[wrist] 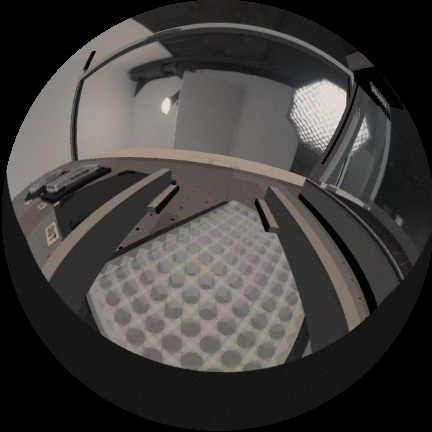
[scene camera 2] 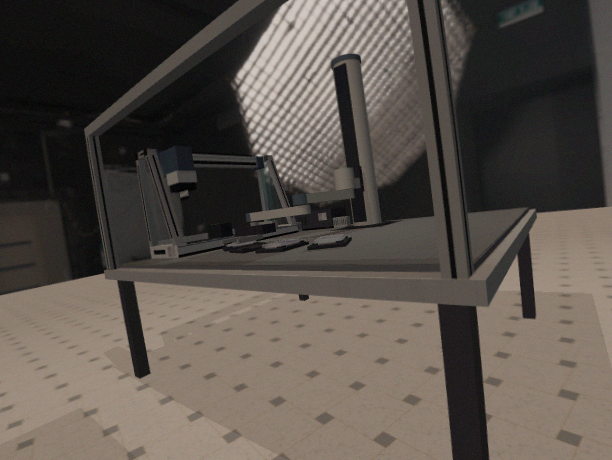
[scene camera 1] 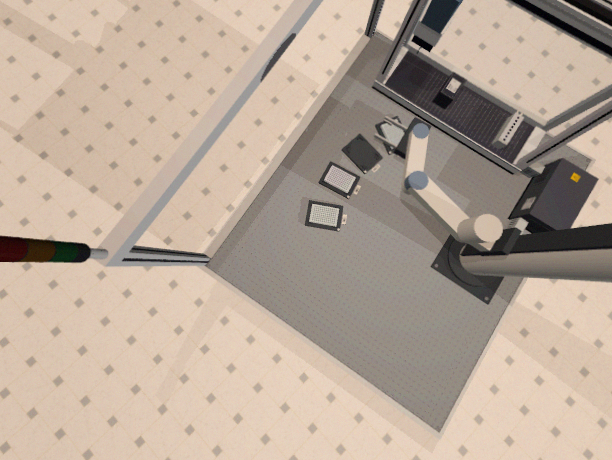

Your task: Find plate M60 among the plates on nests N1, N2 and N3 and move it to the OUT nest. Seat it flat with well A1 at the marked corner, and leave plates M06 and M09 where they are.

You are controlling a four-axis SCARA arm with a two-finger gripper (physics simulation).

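Frame: origin at the arm's base, x up, y back, z right, level; centimetres.
Where they show: gripper, between the fingertips: (wrist: 218, 185) (scene camera 2: 229, 242) (scene camera 1: 379, 126); arm's base, origin of its link: (scene camera 1: 473, 258).
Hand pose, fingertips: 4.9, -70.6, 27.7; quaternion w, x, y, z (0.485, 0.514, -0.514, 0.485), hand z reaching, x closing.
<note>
Each offset is from my fingertips to the top centre of the thing, as dx, dy, dz. "*": to the spot under its first point.
My gripper (scene camera 1: 381, 126) (wrist: 218, 185) is low over a pale, many-welled plate @[-1.0, +7.8, +1.8] (scene camera 1: 394, 134) (wrist: 200, 295) on the nest nearest the rail. Its fingers stand apart near the plate's two sides and cover parts of its edges; no grip shows. The plate appears flat. The OUT nest @[-1.8, +0.4, -14.7] (scene camera 1: 362, 152) (wrist: 95, 192), dark and without a plate, is beside it; its OUT label @[* -3.4, +9.8, -16.6] (wrist: 51, 233) shows in the wrist view. Two other plates, one pinkish @[-1.0, -1.5, -32.0] (scene camera 1: 340, 179) and one pale green @[-1.0, +2.0, -50.5] (scene camera 1: 324, 214), sit on nests farther along. I cannot read any plate number, and the near plate's A1 corner is hidden.
A dark slotted deck (scene camera 1: 420, 75) with a rail frame is beyond the gripper. A dark box @[* +7.9, +81.2, +11.7] (scene camera 1: 560, 195) with a yellow label stands near the arm's column (scene camera 1: 550, 265) (scene camera 2: 365, 140). Enclosure posts (scene camera 2: 440, 140) rise at the table's edges.
</note>
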